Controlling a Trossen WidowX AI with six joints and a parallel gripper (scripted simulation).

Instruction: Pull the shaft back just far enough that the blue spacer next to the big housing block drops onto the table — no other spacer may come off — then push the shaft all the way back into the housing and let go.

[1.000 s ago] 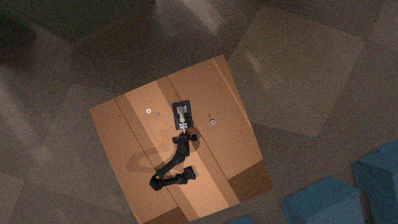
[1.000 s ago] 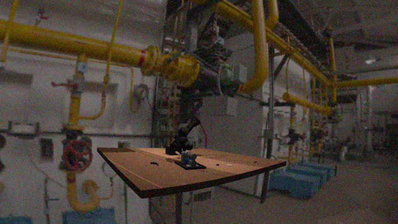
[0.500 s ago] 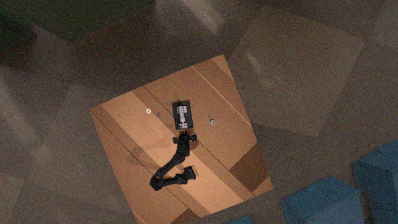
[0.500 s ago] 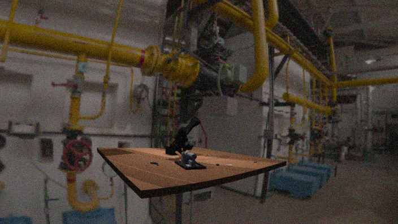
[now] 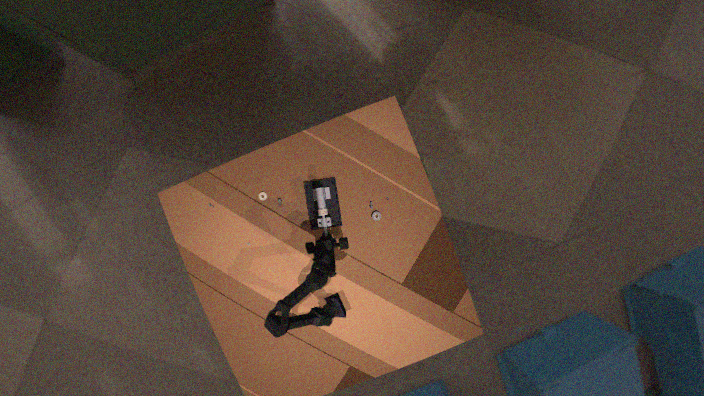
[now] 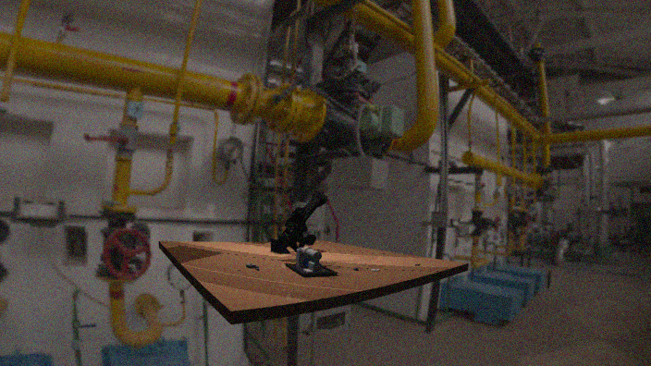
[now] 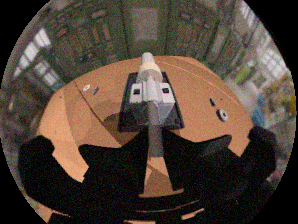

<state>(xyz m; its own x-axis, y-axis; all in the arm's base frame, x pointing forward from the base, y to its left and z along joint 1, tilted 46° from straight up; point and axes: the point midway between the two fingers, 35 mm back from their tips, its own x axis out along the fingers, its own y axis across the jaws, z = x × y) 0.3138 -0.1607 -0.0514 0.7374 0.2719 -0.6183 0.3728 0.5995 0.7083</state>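
Now: gripper tip 3 cm below the grey shaft, 3 cm short of it and 1 cm to the left of it. Also, from my gripper tip: blue spacer 8 cm ahead, 3 cm below, 2 cm to the right.
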